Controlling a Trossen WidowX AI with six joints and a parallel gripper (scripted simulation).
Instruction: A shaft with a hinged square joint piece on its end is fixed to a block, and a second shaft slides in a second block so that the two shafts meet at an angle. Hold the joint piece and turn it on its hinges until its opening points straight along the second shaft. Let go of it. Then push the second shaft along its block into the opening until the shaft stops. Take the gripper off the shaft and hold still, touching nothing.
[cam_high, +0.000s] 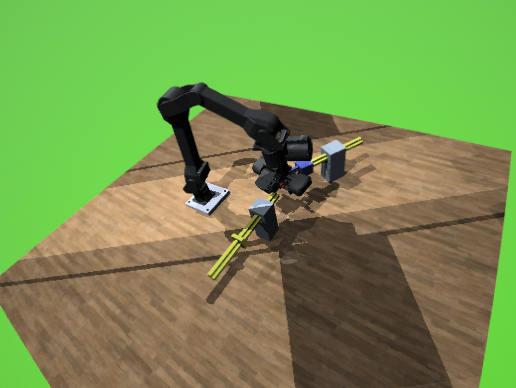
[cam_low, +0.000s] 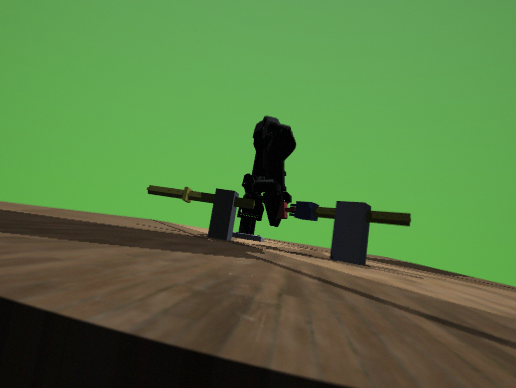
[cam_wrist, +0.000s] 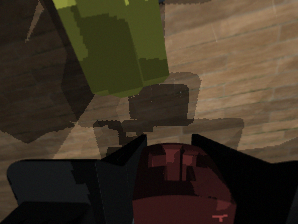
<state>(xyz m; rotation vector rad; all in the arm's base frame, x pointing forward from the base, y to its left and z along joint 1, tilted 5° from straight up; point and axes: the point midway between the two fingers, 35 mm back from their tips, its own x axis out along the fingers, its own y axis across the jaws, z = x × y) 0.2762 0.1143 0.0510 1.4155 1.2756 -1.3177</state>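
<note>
Now: the red joint piece 1 cm to the left of my gripper tip and 4 cm above it.
</note>
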